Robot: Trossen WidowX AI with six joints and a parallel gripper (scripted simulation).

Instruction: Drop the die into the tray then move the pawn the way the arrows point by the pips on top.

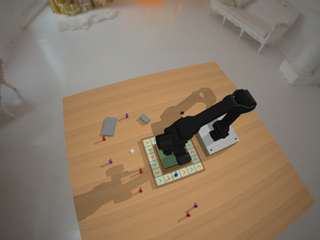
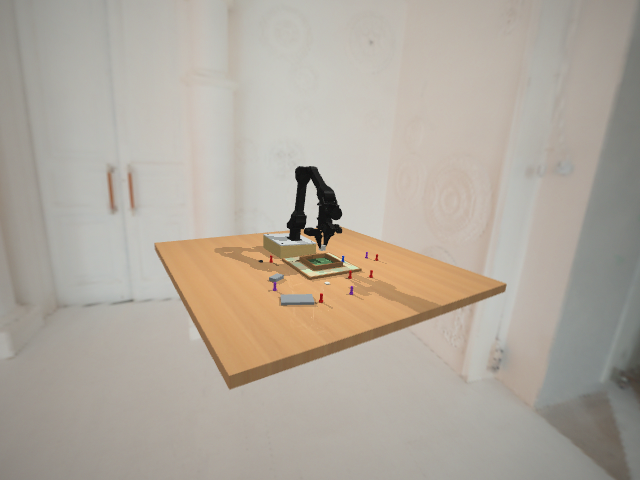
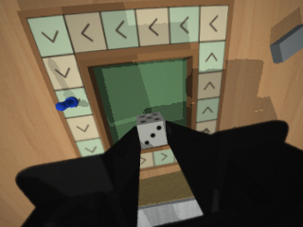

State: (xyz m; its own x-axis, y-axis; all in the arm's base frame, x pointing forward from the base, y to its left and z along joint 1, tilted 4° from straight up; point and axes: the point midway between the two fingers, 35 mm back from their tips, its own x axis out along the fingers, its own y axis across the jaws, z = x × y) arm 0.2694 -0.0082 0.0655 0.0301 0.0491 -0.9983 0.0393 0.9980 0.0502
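Right now the blue pawn is 30 mm ahead of my gripper tip, 110 mm to the left of it and 60 mm below it. Also, from my gripper tip: white disc (200 mm ahead, 110 mm to the right, 90 mm below); white die (right at my gripper tip); green dice tray (80 mm below).
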